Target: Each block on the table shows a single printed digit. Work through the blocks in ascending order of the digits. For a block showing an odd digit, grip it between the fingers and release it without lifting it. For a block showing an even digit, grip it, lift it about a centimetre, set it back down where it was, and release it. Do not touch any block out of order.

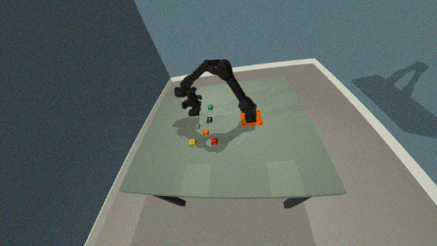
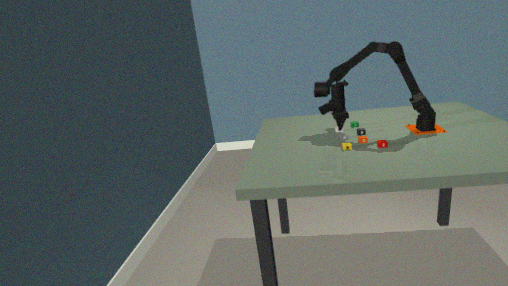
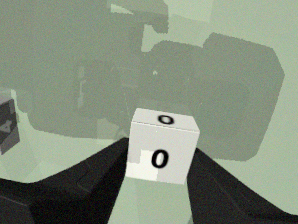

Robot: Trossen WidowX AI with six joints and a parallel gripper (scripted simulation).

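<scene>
My gripper tip is 80 mm past the green block and 50 mm to the left of it. The rest, counted from my gripper tip: white block: right at my gripper tip; then black block: 80 mm behind, 70 mm to the left; then grey block: 110 mm to the left.
</scene>
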